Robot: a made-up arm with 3 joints. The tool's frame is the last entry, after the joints.
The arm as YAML. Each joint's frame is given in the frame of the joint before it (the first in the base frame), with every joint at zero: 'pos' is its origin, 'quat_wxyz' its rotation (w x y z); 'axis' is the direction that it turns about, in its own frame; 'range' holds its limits. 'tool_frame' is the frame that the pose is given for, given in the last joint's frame.
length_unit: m
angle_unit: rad
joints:
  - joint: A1
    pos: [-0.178, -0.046, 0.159]
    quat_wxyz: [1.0, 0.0, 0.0, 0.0]
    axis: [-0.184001, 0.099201, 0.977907]
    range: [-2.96, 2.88]
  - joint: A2
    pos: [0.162, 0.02, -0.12]
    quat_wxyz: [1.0, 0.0, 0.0, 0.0]
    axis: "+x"
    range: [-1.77, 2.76]
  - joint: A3
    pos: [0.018, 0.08, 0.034]
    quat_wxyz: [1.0, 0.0, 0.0, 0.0]
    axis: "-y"
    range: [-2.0, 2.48]
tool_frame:
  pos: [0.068, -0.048, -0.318]
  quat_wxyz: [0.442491, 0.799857, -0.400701, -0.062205]
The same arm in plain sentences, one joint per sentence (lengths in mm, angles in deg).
The arm has three revolute joints in a row. What follows holds with every joint at zero, and every direction is one of the base frame's. The first joint is mounted 178.0 mm along -x and 46.0 mm along -y and 159.0 mm along +z from the base frame's origin and turns about the direction (-0.184001, 0.099201, 0.977907), from -169.60 to 165.01 deg. The second joint is mounted 162.0 mm along +x and 20.0 mm along +y and 120.0 mm along -z from the first joint and turns about +x, from -101.41 to 158.14 deg. The third joint is mounted 18.0 mm along +x and 80.0 mm along +y and 34.0 mm along +z from the second joint and turns about -y, from -114.59 to 142.09 deg. The tool frame, which is the frame that the pose is given for, is mounted 68.0 mm along +x and 48.0 mm along -y and 318.0 mm along -z from the third joint; its axes are the base frame's turned by roll 128.41, pitch -14.78 and yaw -46.04 deg (as in URDF: about the fixed x, then y, then z).
